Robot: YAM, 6 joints.
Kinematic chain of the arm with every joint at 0, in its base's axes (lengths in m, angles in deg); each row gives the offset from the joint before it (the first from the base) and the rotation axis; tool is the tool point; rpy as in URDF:
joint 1: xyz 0 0 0.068 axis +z
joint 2: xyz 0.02 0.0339 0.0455 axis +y
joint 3: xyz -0.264 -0.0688 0 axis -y
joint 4: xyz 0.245 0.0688 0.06 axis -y
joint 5: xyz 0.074 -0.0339 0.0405 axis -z
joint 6: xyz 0.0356 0 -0.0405 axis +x
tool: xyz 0 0 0 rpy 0 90 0
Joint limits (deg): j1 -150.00..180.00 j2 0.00..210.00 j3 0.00..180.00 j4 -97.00..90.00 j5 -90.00..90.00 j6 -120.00..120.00
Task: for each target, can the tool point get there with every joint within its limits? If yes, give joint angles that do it. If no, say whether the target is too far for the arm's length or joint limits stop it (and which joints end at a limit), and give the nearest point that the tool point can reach.
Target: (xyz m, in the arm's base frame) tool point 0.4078 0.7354 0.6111
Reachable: no: too far | nearest point 0.2692 0.4855 0.4379 | short by 0.334 m
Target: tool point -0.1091 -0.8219 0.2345
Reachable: no: too far | nearest point -0.0841 -0.6334 0.2061 | short by 0.192 m
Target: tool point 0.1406 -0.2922 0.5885
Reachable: yes | joints 110.61 35.91 130.33 27.67 53.78 42.82
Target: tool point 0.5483 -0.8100 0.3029
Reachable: no: too far | nearest point 0.3554 -0.5250 0.2349 | short by 0.351 m
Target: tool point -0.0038 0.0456 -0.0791
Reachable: yes | joints 110.90 174.54 39.31 -43.41 20.97 -9.46
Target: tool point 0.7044 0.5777 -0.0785
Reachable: no: too far | nearest point 0.4885 0.4006 -0.0183 | short by 0.286 m
